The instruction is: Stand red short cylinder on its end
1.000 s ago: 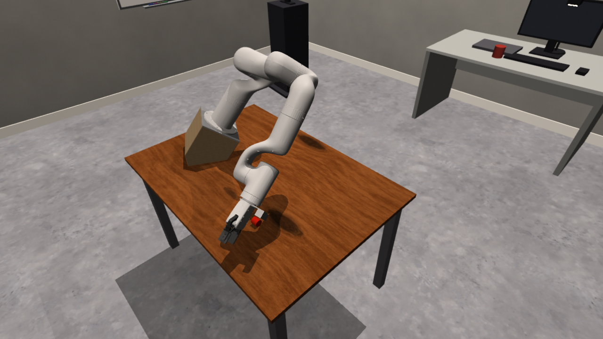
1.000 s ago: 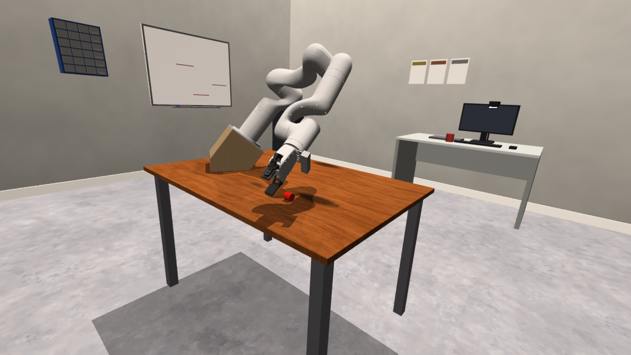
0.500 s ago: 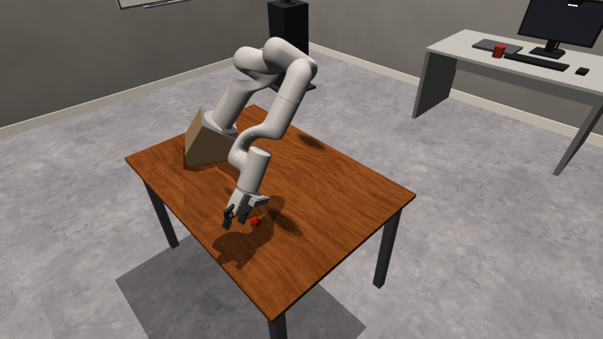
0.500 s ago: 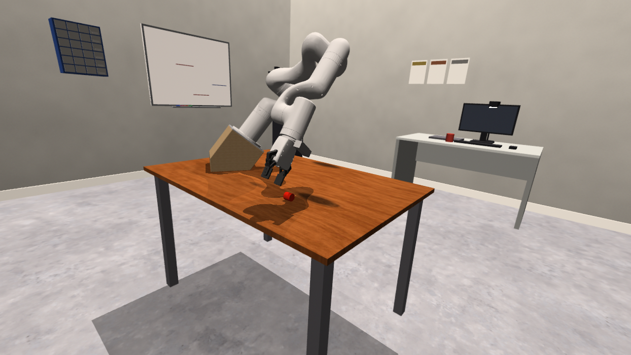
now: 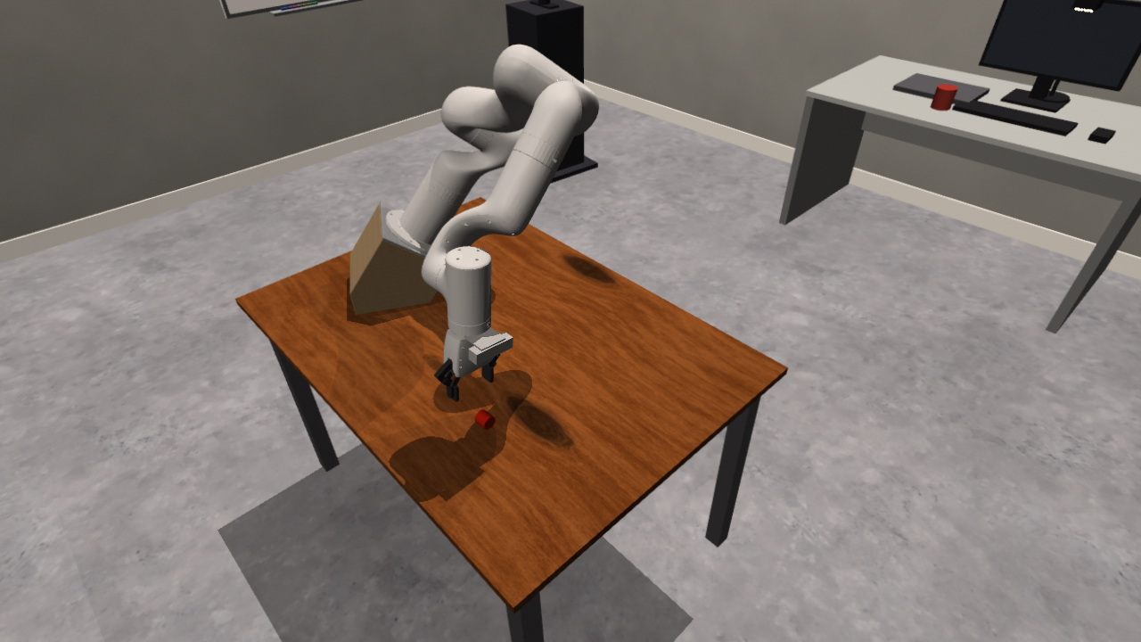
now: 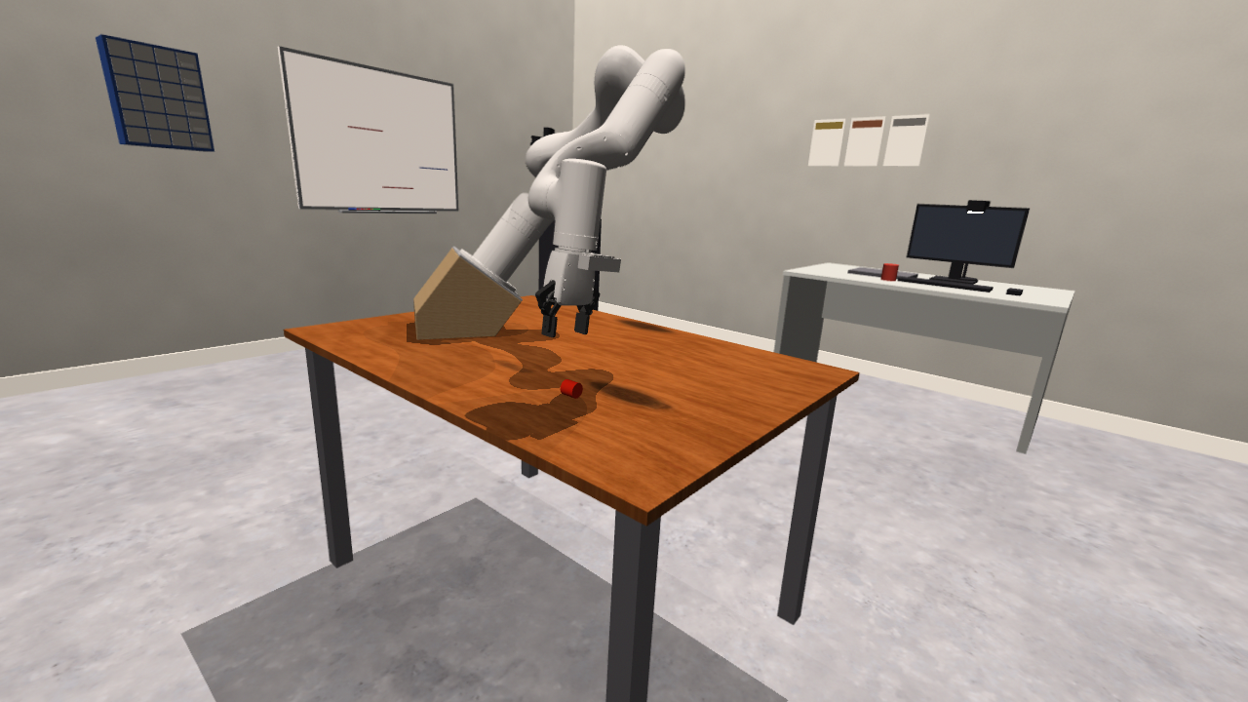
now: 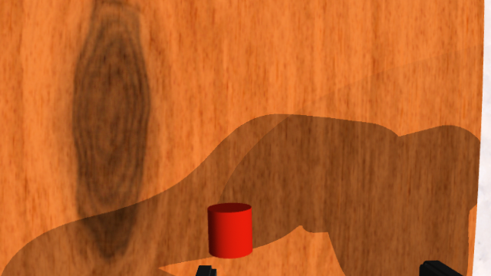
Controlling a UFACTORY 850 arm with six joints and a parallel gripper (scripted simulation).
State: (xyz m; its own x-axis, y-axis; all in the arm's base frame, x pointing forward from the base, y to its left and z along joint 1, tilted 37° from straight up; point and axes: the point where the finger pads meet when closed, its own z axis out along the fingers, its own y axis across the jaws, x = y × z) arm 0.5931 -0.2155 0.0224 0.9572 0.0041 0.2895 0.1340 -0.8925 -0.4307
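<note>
Now: hand 13 cm above the red short cylinder, 2 cm to the right of it and 1 cm past it.
</note>
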